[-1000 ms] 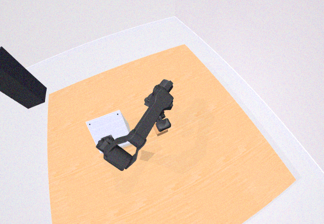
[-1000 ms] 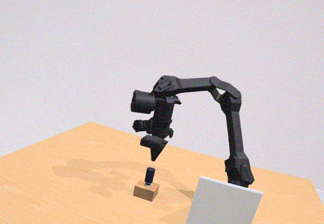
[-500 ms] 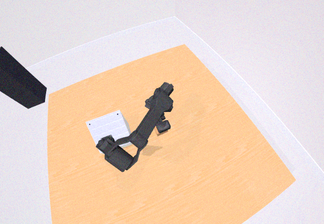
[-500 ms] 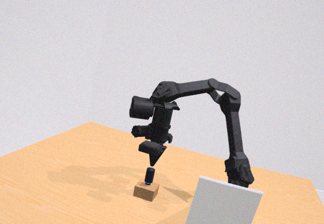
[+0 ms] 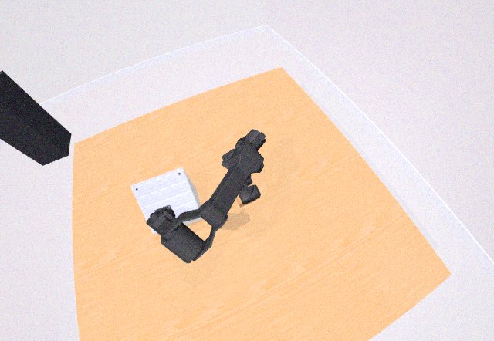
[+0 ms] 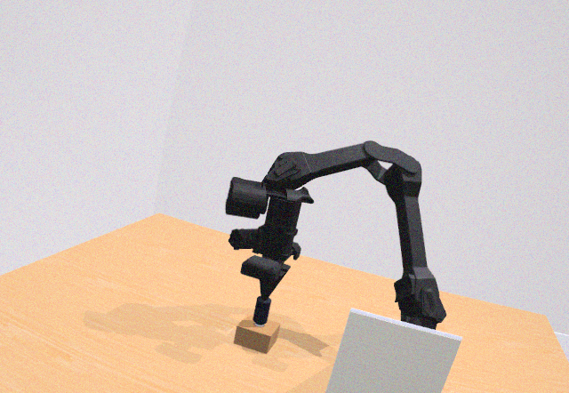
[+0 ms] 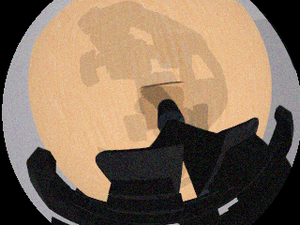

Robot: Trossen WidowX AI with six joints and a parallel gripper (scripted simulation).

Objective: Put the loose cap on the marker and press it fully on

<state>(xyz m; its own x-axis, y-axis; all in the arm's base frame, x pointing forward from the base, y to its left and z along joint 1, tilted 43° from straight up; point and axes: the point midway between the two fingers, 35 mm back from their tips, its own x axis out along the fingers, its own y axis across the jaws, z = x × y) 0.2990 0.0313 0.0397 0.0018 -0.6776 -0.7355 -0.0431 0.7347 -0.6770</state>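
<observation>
The dark marker cap lies 2 cm below my gripper tip. Round my gripper tip: brown holder block 8 cm below.
</observation>
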